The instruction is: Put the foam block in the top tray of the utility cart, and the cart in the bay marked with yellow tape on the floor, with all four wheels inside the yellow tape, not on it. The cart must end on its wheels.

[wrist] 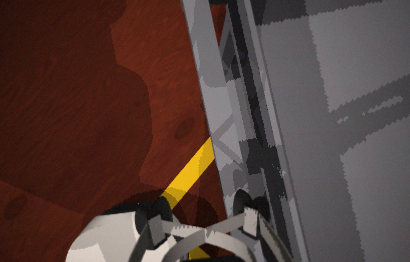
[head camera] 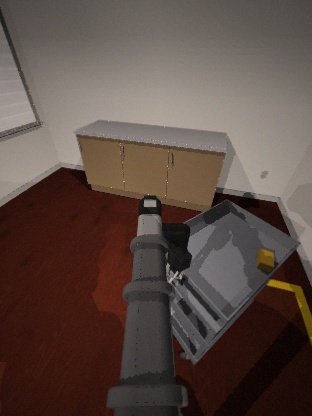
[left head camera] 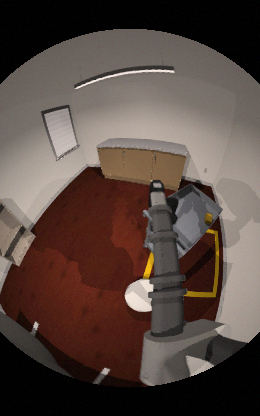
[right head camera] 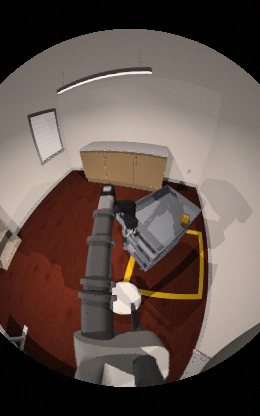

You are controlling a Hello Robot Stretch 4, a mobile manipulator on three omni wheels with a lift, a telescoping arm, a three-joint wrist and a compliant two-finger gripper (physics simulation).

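Observation:
The grey utility cart stands upright, turned at an angle, over the far left part of the yellow tape bay. Its wheels are mostly hidden. The yellow foam block lies in the top tray by its right edge. My gripper is open at the cart's near-left end; its fingertips are apart, one on each side of the handle bar. The arm hides it in the left head view.
A wooden cabinet stands against the back wall, behind the cart. A white round object is at the bay's near left corner. The right wall runs close beside the bay. A shelf unit stands at far left.

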